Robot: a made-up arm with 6 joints.
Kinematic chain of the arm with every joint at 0, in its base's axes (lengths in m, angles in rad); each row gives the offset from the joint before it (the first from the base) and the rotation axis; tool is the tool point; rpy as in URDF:
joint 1: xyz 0 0 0.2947 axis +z
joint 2: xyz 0 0 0 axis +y
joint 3: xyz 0.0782 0 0.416 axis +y
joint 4: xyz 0.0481 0 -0.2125 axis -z
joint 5: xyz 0 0 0 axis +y
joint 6: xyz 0.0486 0 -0.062 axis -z
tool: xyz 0 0 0 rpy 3.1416 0 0
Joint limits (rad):
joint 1: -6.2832..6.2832
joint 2: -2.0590..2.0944
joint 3: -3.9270..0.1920
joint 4: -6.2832..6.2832
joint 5: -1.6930..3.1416
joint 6: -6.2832..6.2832
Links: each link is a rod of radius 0.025 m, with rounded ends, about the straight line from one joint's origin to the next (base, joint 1, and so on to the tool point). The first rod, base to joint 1, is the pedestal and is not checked.
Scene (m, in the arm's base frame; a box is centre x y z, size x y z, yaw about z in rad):
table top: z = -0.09
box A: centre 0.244 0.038 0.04 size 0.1 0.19 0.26 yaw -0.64
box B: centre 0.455 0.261 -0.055 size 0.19 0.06 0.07 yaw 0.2
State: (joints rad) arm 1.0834 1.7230 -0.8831 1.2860 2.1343 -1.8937
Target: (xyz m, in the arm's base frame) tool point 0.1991 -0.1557 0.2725
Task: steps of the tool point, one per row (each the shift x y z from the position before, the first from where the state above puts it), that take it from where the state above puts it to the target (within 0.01 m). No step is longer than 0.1 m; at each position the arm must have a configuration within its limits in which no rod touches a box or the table.
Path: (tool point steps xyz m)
1: -0.0406 -0.0093 0.0663
2: -0.0370 -0.0188 0.0724
3: -0.0309 -0.0265 0.0773
4: -0.0233 -0.0320 0.0812
5: 0.0513 0.0223 -0.0041
6: 0.0580 0.0068 -0.0033
7: 0.0598 -0.0109 -0.0025
8: 0.0562 -0.0291 -0.0018
9: 0.0467 -0.0461 -0.0012
10: 0.0321 -0.0601 -0.0006
11: 0.0133 -0.0691 -0.0001
12: -0.0081 -0.0724 0.0004
13: -0.0302 -0.0689 0.0008

